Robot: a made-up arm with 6 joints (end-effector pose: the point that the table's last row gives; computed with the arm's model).
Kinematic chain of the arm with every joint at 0, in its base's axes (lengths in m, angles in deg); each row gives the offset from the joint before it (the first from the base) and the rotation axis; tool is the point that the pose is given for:
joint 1: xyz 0 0 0.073 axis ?
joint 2: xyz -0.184 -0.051 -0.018 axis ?
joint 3: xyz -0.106 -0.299 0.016 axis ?
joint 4: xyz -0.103 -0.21 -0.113 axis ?
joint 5: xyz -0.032 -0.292 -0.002 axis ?
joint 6: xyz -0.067 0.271 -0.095 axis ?
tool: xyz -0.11 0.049 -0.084
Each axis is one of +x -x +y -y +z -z.
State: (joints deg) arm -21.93 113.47 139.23 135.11 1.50 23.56
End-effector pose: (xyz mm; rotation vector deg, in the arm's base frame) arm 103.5 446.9 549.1 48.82 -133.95 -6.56
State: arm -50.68 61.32 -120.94 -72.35 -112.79 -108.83
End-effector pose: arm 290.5 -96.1 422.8 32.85 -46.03 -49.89
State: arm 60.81 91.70 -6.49 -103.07 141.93 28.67
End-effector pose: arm -808.5 -124.4 108.8 14.24 81.85 -9.80
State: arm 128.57 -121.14 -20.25 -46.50 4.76 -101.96
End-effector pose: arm 520.6 510.9 -148.3 54.33 -114.69 62.22
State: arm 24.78 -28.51 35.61 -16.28 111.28 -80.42
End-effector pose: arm -319.8 -728.9 -248.6 -28.84 58.70 115.82
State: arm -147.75 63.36 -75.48 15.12 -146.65 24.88
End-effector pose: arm 363.5 -176.7 -191.0 94.35 -73.51 24.90
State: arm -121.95 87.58 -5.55 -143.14 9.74 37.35
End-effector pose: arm 739.5 -78.3 343.9 61.49 103.41 -95.19
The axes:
joint 1: -y
joint 2: -x
joint 3: +y
joint 4: -x
joint 5: +y
joint 6: +x

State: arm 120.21 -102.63 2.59 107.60 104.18 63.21
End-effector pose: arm 509.8 239.2 -184.3 62.25 -18.02 4.21
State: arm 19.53 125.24 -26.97 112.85 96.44 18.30
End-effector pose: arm -554.0 -107.2 357.4 82.73 95.87 102.68
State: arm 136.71 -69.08 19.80 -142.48 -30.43 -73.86
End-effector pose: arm 522.9 -253.2 -65.0 63.84 -27.10 101.67
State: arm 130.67 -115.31 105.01 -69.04 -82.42 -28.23
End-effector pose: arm 570.7 54.7 -87.1 29.94 -38.26 58.21
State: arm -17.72 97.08 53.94 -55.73 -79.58 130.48
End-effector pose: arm -423.5 21.5 557.4 57.96 -23.39 34.64
